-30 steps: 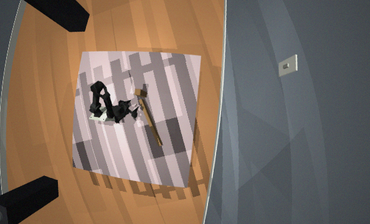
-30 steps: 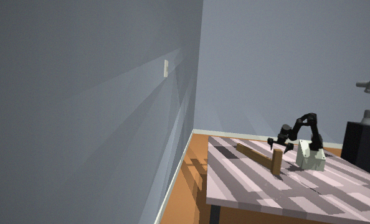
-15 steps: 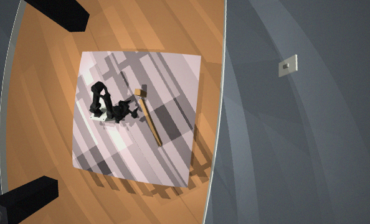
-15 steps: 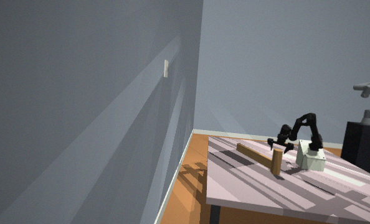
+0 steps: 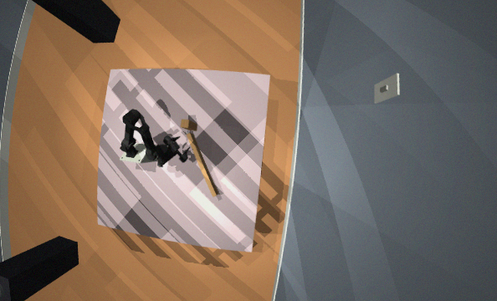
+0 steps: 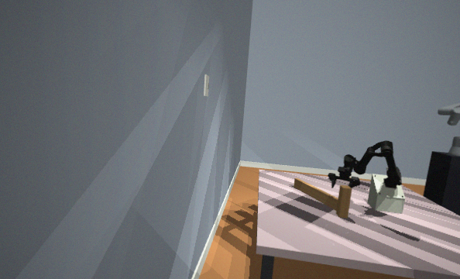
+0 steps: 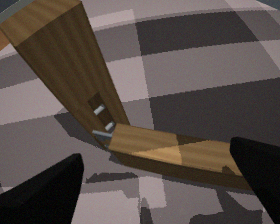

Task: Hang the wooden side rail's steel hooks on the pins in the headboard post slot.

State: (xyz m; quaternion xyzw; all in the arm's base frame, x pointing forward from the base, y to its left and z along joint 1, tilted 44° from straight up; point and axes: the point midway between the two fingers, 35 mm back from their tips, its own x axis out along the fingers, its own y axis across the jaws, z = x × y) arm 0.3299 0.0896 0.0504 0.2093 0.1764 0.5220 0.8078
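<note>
My gripper tip is 11 cm to the right of the headboard post and 4 cm above it.
</note>
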